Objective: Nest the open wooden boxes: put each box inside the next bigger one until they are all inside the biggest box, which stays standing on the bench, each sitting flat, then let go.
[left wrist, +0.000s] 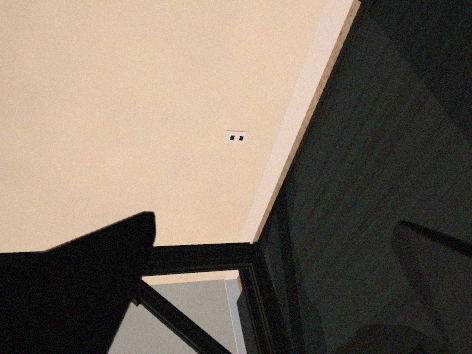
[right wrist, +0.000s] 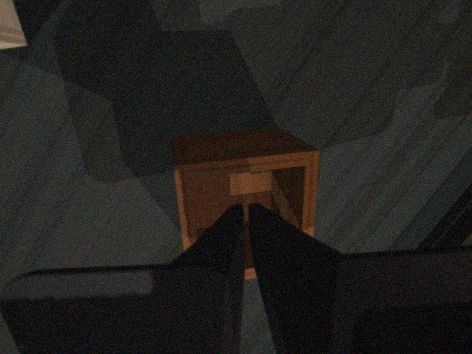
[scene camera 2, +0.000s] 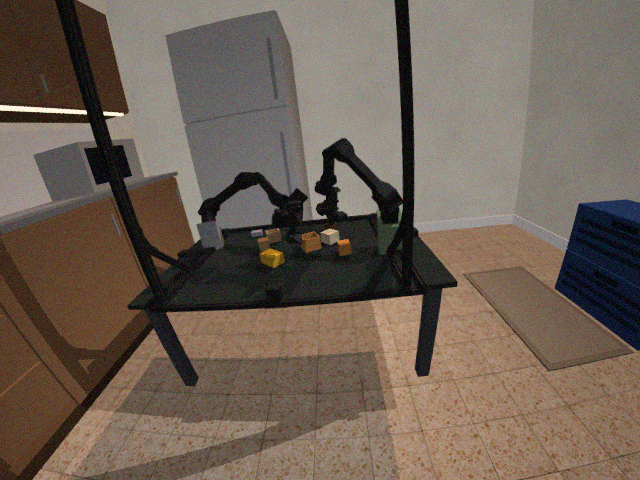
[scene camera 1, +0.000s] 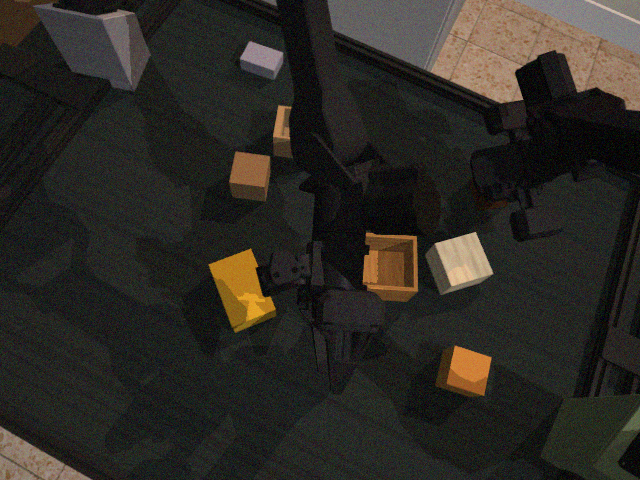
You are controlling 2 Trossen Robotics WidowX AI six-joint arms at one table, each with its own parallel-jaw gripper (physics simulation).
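Frame: origin at the left arm's base, x left, y back, z up, level; metres.
Seen in the pictures: left gripper, fingertip midpoint: [left wrist: 273, 227] [scene camera 2: 301, 234] [scene camera 1: 328, 382]; right gripper, fingertip midpoint: [right wrist: 245, 215] [scene camera 2: 331, 225] [scene camera 1: 496, 185]; left arm's base at its link origin: [scene camera 2: 208, 225] [scene camera 1: 86, 9]; right arm's base at its link origin: [scene camera 2: 389, 217].
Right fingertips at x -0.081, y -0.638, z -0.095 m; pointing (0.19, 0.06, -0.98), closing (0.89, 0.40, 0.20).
Observation:
Offsets run from my right fingertips to a thing's top centre.
The biggest open wooden box {dy +0.146, dx -0.167, dz +0.031 m} [scene camera 1: 390, 286] [scene camera 2: 310, 243] stands upright mid-bench, its opening up. A second open wooden box {dy +0.309, dx +0.014, dz +0.024 m} [scene camera 1: 282, 130] [scene camera 2: 273, 234] stands behind it at the left, partly hidden by a dark arm. A small dark brown open box {dy +0.001, dx -0.001, dz +0.009 m} [right wrist: 234, 144] sits on the bench under my right gripper [right wrist: 246, 208] [scene camera 2: 330, 218]. The right gripper's fingers are shut, their tips over the box's opening near its front wall; I cannot see them pinching a wall. My left gripper [scene camera 2: 288, 213] is open and empty, raised near the back of the bench, facing the wall.
Solid blocks lie around: a yellow one {dy +0.328, dx -0.241, dz +0.014 m} [scene camera 1: 242, 290], a brown cube {dy +0.361, dx -0.073, dz +0.020 m} [scene camera 1: 250, 175], a cream cube {dy +0.043, dx -0.135, dz +0.020 m} [scene camera 1: 458, 262] right of the biggest box, an orange cube {dy +0.018, dx -0.283, dz +0.020 m} [scene camera 1: 463, 370], a lavender one {dy +0.402, dx +0.145, dz -0.005 m} [scene camera 1: 261, 59]. The bench's back edge [left wrist: 270, 225] is near the left gripper.

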